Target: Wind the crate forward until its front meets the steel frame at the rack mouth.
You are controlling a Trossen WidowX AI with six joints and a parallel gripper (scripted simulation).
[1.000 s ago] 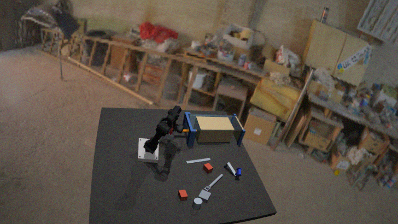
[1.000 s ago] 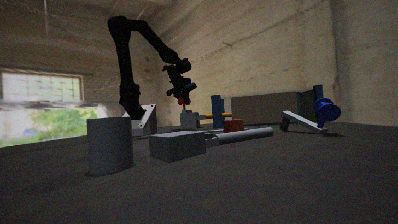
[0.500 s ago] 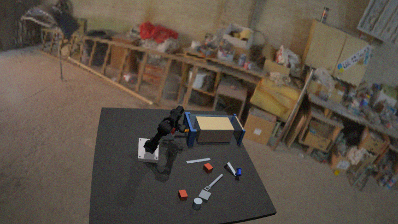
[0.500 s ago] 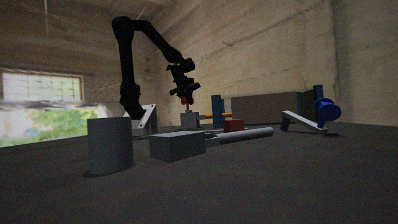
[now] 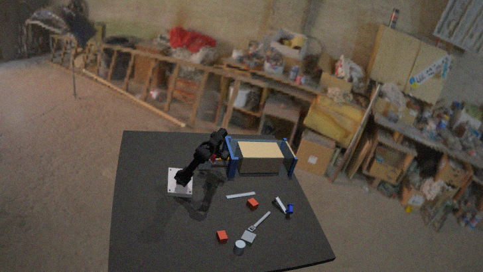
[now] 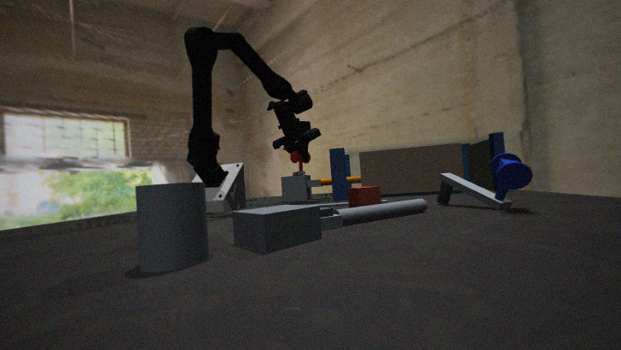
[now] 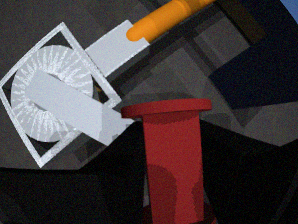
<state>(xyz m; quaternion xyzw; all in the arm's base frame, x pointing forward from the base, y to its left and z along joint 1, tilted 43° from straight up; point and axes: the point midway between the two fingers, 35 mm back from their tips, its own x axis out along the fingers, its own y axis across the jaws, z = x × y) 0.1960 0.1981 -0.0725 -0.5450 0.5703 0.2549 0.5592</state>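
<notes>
The grey winch lies 100 mm below my gripper tip, 80 mm behind it and 60 mm to the left of it. Round my gripper tip: red knob (20 mm to the right, 10 mm behind); then grey bar (200 mm to the right, 180 mm ahead, 130 mm below); then clear-panelled cubby (340 mm ahead, 130 mm to the left, 20 mm below).
</notes>
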